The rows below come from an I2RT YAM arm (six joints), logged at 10 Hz.
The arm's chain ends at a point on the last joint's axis. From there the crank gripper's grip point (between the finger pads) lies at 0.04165 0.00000 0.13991 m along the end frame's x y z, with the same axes.
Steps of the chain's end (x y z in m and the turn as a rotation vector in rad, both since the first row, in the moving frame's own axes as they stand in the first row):
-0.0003 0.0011 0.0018 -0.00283 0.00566 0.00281
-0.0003 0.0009 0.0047 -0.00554 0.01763 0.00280
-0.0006 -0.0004 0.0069 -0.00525 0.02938 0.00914
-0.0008 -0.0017 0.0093 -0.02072 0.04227 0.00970
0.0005 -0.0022 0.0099 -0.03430 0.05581 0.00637
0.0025 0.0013 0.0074 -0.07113 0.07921 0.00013
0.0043 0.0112 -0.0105 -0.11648 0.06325 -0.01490
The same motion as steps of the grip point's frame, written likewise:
0.0005 0.0016 0.0016 -0.00283 0.00566 0.00281
0.0022 0.0018 0.0039 -0.00554 0.01763 0.00280
0.0035 0.0007 0.0056 -0.00525 0.02938 0.00914
0.0051 0.0016 0.0074 -0.02072 0.04227 0.00970
0.0082 0.0028 0.0073 -0.03430 0.05581 0.00637
0.0134 0.0111 0.0033 -0.07113 0.07921 0.00013
0.0132 0.0266 -0.0143 -0.11648 0.06325 -0.01490

